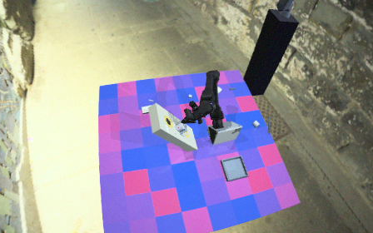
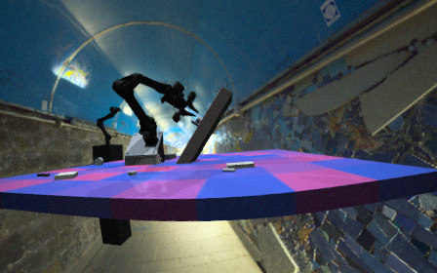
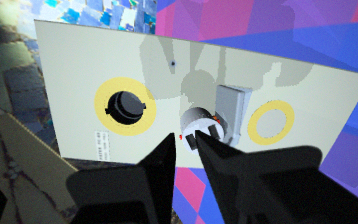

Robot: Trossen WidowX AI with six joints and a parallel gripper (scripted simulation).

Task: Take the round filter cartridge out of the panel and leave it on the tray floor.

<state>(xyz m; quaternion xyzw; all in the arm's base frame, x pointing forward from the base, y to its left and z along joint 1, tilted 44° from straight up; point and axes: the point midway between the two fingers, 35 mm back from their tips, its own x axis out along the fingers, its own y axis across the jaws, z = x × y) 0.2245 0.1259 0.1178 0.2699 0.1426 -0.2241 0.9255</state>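
Now: gripper tip 3 cm above the round filter cartridge, 1 cm to the right of it and 1 cm short of it. From my gripper tip the other things lie so: grey tray (32 cm behind, 27 cm to the left, 24 cm below).
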